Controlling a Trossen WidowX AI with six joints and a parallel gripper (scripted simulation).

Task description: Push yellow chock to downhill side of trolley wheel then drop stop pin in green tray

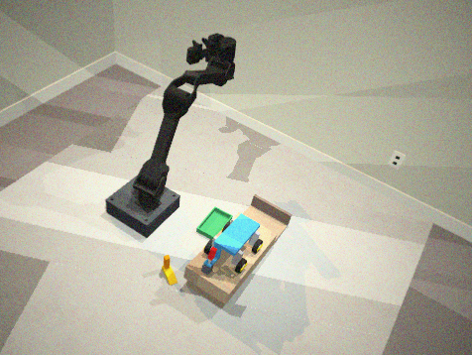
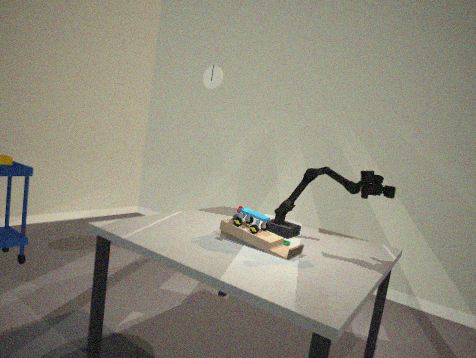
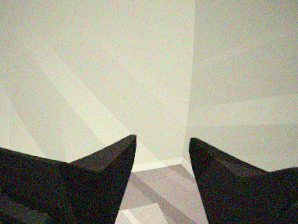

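Now: the red-headed stop pin 600 mm ahead of my gripper tip, 560 mm to the right of it and 230 mm below it. From my gripper tip the other things lie so: blue-topped trolley (610 mm ahead, 450 mm to the right, 260 mm below); ramp (610 mm ahead, 450 mm to the right, 320 mm below); raised stop board (570 mm ahead, 190 mm to the right, 340 mm below).
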